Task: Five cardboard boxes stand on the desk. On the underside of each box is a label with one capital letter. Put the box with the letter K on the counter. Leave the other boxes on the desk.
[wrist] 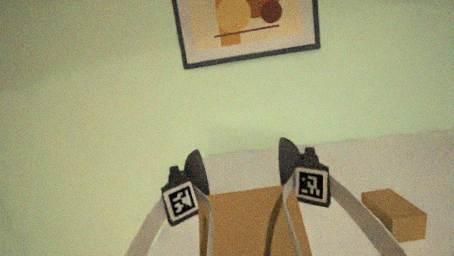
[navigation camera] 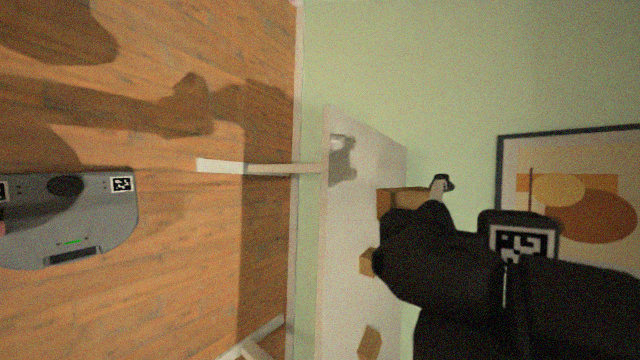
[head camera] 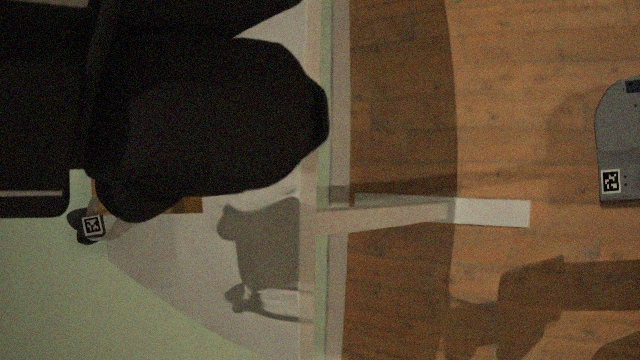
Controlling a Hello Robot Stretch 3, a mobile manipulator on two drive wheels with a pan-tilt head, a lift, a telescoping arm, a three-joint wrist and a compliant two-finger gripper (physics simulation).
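Places are measured from the robot's base along level axes (x right, y back, z down), in millimetres.
Pixels of known places: gripper, between the fingertips: point(wrist: 241, 161) point(navigation camera: 441, 201) point(head camera: 80, 181); robot's base, origin of its link: point(navigation camera: 66, 185).
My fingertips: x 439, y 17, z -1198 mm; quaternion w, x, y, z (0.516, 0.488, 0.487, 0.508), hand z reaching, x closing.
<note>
Ahead of a thing's pixels: the offset from my fingertips to its top centre. Level surfaces: height alone.
My gripper point(wrist: 241, 161) is shut on a brown cardboard box {dz +0, dx -64, dy +1 mm} point(head camera: 192, 205) point(navigation camera: 405, 198) point(wrist: 250, 220), which sits between the fingers. The arm and wrist hide much of this box in the head view. No label shows on it. The gripper and box are over the pale desk {dz +248 mm} point(head camera: 270, 340) point(navigation camera: 340, 300) point(wrist: 350, 160); whether the box touches the desk top I cannot tell. Another cardboard box {dz +198, dx +191, dy +265 mm} point(wrist: 395, 215) lies on the desk to the right in the wrist view. In the navigation view a small box point(navigation camera: 367, 263) and a tilted-looking box {dz +198, dx +174, dy +570 mm} point(navigation camera: 370, 342) show on the desk. The counter does not show.
The robot's grey base point(head camera: 617, 135) point(navigation camera: 100, 215) stands on the wooden floor. A desk leg point(head camera: 492, 212) point(navigation camera: 220, 165) reaches out along the floor between base and desk. A green wall point(navigation camera: 450, 65) point(wrist: 100, 125) with a framed picture point(navigation camera: 575, 200) point(wrist: 250, 25) is behind the desk.
</note>
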